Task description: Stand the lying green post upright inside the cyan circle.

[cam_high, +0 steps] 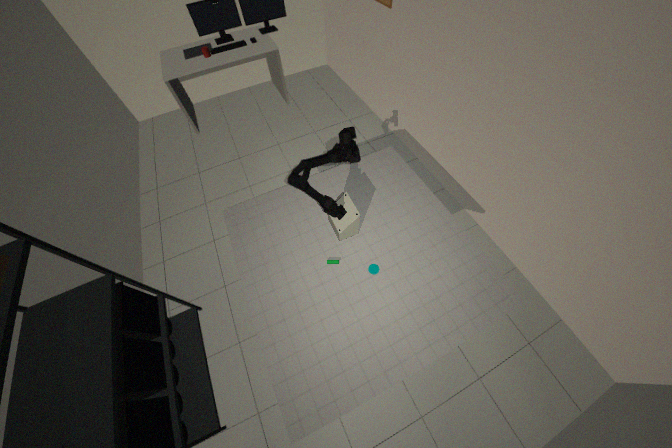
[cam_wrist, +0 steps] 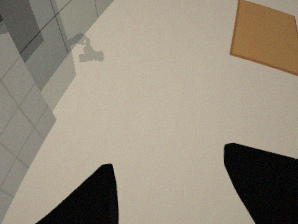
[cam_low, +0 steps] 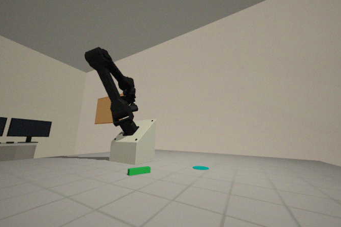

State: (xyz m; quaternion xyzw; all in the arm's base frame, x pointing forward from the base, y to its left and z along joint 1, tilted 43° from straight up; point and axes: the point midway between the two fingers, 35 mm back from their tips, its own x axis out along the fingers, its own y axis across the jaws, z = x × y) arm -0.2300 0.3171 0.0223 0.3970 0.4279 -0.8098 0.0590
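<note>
The green post is 46 cm ahead of my gripper tip, 39 cm to the right of it and 34 cm below it. From my gripper tip the other things lie so: cyan circle (60 cm ahead, 34 cm below, 21 cm to the right).
</note>
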